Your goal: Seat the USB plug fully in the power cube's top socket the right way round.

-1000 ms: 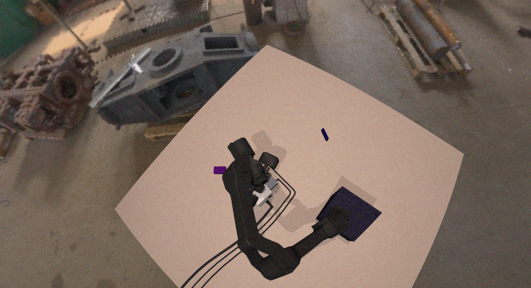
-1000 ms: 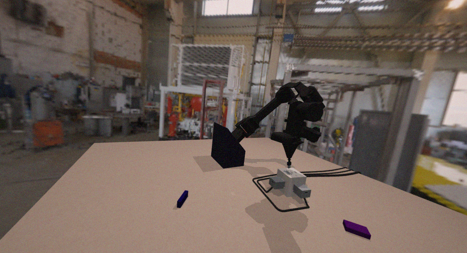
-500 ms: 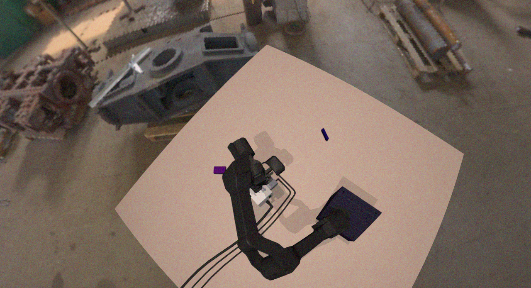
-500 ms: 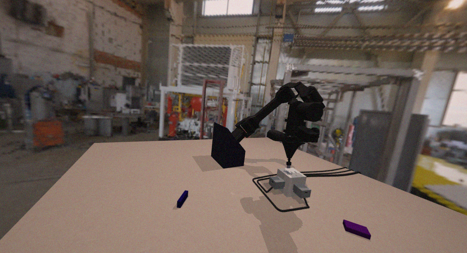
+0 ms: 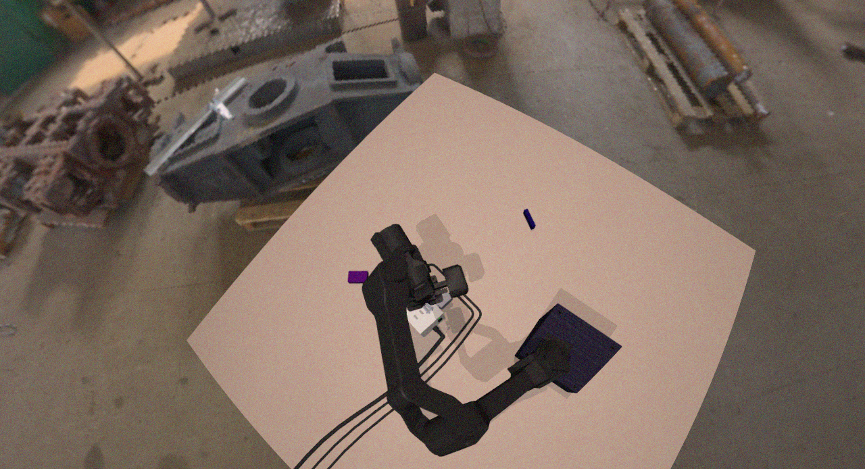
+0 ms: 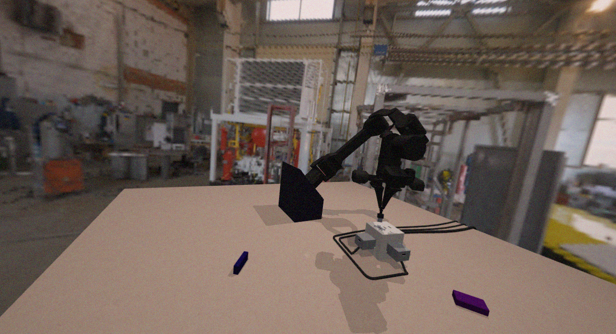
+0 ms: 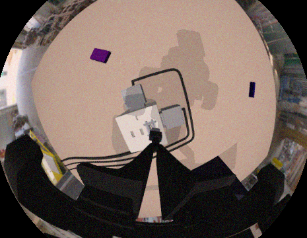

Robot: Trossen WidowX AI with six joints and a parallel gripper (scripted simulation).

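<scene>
Right now the black USB plug is 20 mm below my gripper tip. Round my gripper tip: purple block (230 mm ahead, 130 mm below, 20 mm to the left); then blue bar (360 mm to the right, 120 mm below, 110 mm behind).
</scene>
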